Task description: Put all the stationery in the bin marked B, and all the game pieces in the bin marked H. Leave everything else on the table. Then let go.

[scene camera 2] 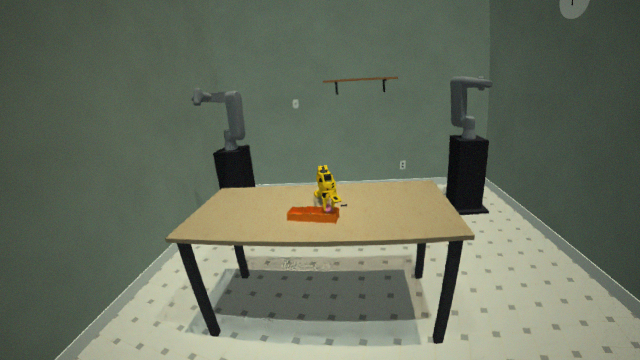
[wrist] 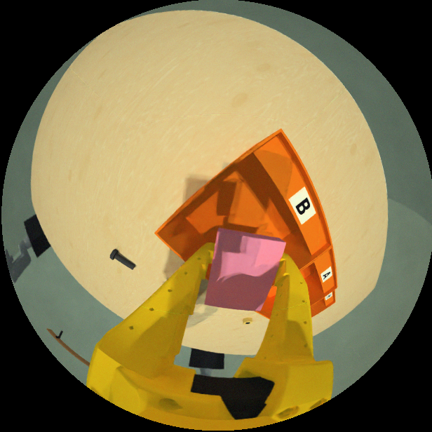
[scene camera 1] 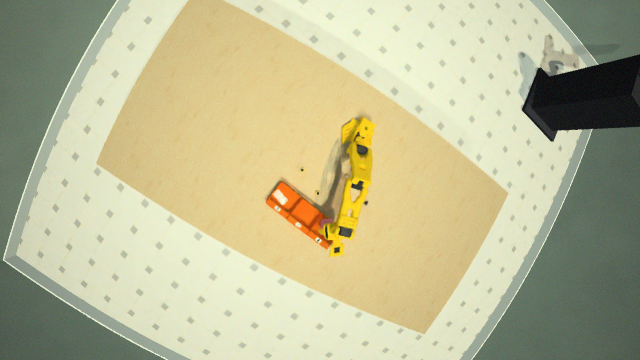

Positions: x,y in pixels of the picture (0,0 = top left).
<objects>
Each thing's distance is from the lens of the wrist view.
pink sticky-note pad (wrist: pixel 243 267): 0.07 m
orange three-compartment bin (wrist: pixel 267 190): 0.10 m
The marked spots on the orange three-compartment bin and the pink sticky-note pad are 0.06 m apart.
</objects>
